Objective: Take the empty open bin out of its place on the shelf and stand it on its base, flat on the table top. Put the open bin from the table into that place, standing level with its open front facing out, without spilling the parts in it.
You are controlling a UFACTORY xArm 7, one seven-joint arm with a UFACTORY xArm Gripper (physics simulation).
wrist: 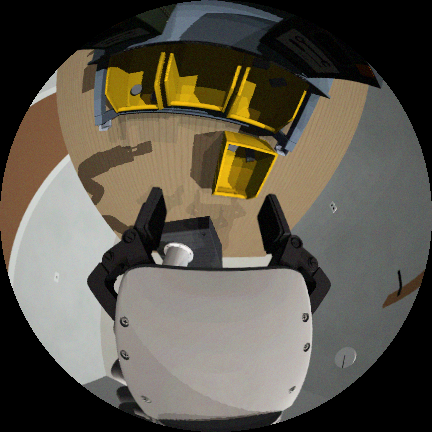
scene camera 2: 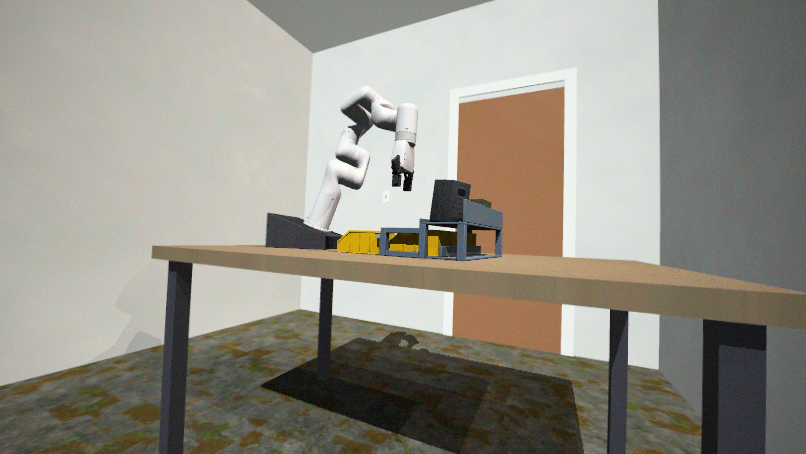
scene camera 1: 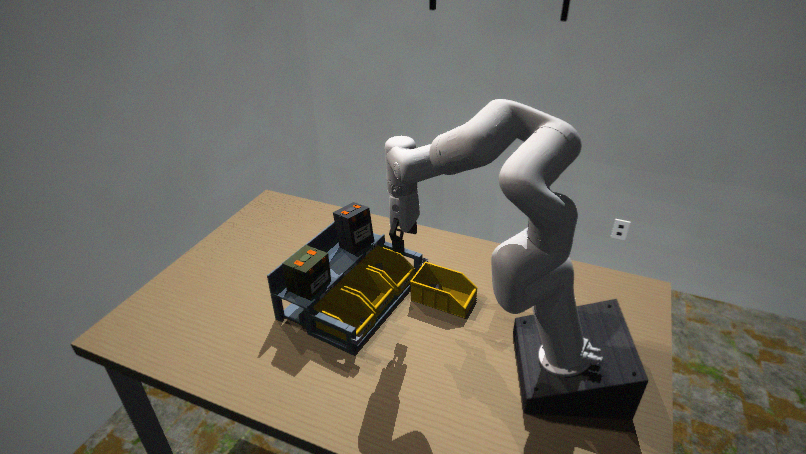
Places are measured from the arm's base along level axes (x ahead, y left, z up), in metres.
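Pixels of known places: gripper, fingertip midpoint: [wrist: 213,201] [scene camera 2: 401,188] [scene camera 1: 405,242]; arm's base, origin of the base link: [wrist: 178,252] [scene camera 2: 317,227] [scene camera 1: 566,355].
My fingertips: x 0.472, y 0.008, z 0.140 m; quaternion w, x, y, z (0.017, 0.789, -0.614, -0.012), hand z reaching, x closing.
For each thing: its top centre in the pictures, then the offset to it from my fingertips. "spot": a spot on its surface instead. Level surfaces: height alone.
- middle bin, surface spot: [wrist: 195,92] spot: 0.064 m ahead, 0.058 m left, 0.219 m down
- table bin, surface spot: [wrist: 245,172] spot: 0.091 m back, 0.122 m right, 0.225 m down
- green box, middle of its top: [scene camera 1: 305,257] [scene camera 2: 476,200] 0.199 m ahead, 0.180 m left, 0.029 m down
- dark box, middle of its top: [scene camera 1: 352,209] [scene camera 2: 450,180] 0.219 m ahead, 0.040 m right, 0.003 m up
- wooden table, its level: 0.228 m down
My gripper [scene camera 1: 397,244] [scene camera 2: 401,187] [wrist: 213,201] is open with nothing between its fingers, above the bins, its fingertips apart from them. The blue-grey shelf [scene camera 1: 333,322] [scene camera 2: 461,242] holds three yellow open bins side by side in its low front row. The middle bin [scene camera 1: 366,281] [wrist: 195,92] looks empty. The bin at the left in the wrist view [wrist: 122,82] holds a round grey part, and the one at the right [wrist: 270,95] holds a dark part. The table bin [scene camera 1: 442,288] [scene camera 2: 356,242] [wrist: 245,172] stands upright with small parts inside, beside the shelf's far end, its open front toward the robot base.
A green box [scene camera 1: 307,271] and a dark box [scene camera 1: 354,226] [scene camera 2: 445,200] stand on the raised rear tier of the shelf, higher than the bins. The robot's dark base [scene camera 1: 586,394] [scene camera 2: 290,232] stands on the wooden table [scene camera 1: 186,293], beyond the table bin.
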